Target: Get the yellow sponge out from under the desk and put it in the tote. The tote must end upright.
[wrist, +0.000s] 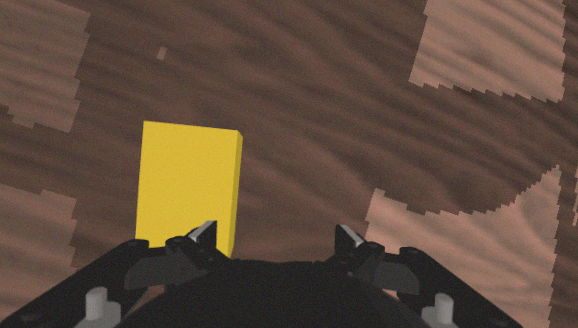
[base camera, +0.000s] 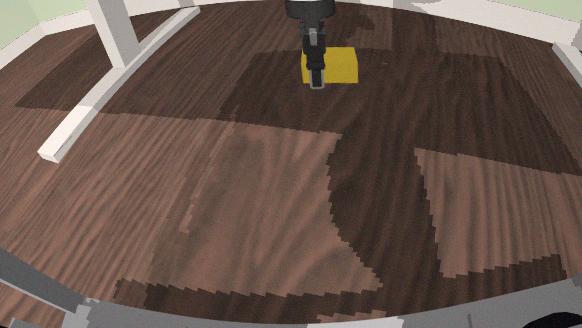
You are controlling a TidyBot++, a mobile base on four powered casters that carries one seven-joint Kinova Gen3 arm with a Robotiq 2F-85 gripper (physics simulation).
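Places are measured from the arm's base along level axes (x up, y right, z ahead), in metres.
Pixels of known places: gripper, between the fingertips: (wrist: 277, 235) (base camera: 316, 73).
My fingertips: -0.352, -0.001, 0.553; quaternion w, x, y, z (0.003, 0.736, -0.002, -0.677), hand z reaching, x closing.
Observation:
Behind a point stands the place of what it marks, as x, y, z.
The yellow sponge (base camera: 341, 65) {-0.356, 0.045, 0.585} (wrist: 187, 180) {-0.351, 0.038, 0.617} lies flat on the wooden floor, in shadow. In the base camera view it is at the top, partly behind the gripper; in the wrist view it is left of centre. My gripper (base camera: 317, 82) {-0.352, -0.001, 0.553} (wrist: 277, 235) {-0.352, -0.001, 0.553} is open and points down, with nothing between its fingers. In the wrist view the left fingertip overlaps the lower right part of the sponge, and most of the sponge is to the left of the gap between the fingers. The tote does not show in either view.
In the base camera view a white desk leg (base camera: 114, 32) {-0.266, -0.481, 0.749} stands on a long white foot (base camera: 95, 97) at the left. Another white foot (base camera: 570, 62) {-0.375, 0.724, 0.697} shows at the right edge. A white baseboard (base camera: 520, 22) {-0.355, 0.664, 0.892} runs along the wall at the back.

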